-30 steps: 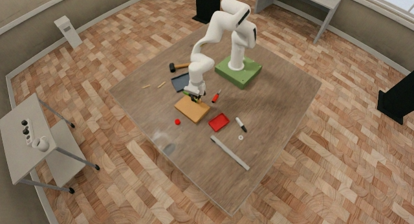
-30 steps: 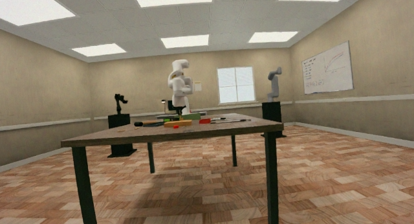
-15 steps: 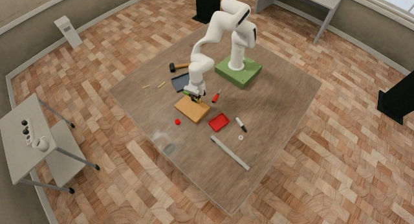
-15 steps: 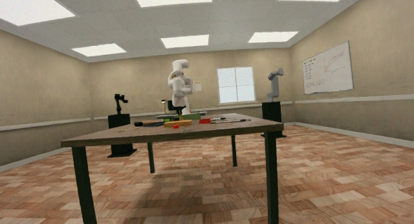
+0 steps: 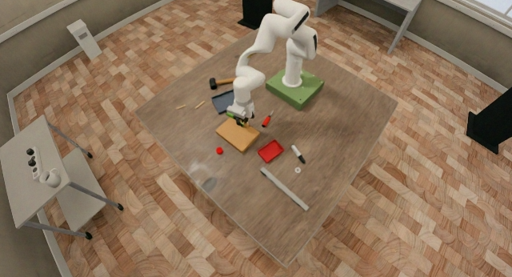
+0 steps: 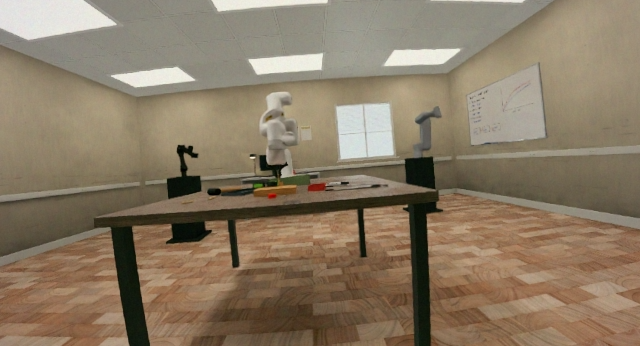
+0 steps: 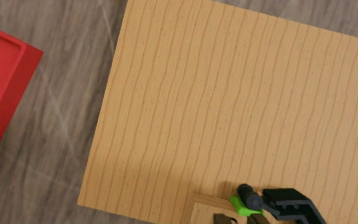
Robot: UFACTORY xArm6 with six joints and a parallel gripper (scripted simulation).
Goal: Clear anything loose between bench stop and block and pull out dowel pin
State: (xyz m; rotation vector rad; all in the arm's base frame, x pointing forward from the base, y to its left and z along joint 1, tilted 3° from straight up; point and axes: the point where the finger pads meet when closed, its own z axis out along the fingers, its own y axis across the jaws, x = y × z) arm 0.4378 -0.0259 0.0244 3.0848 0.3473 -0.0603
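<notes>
The dowel pin is 2 cm below my hand. From my hand the other things lie so: tan bench board: 5 cm ahead, 1 cm to the right, 7 cm below; red cap: 20 cm ahead, 2 cm to the right, 9 cm below; small wooden block: 5 cm below.
</notes>
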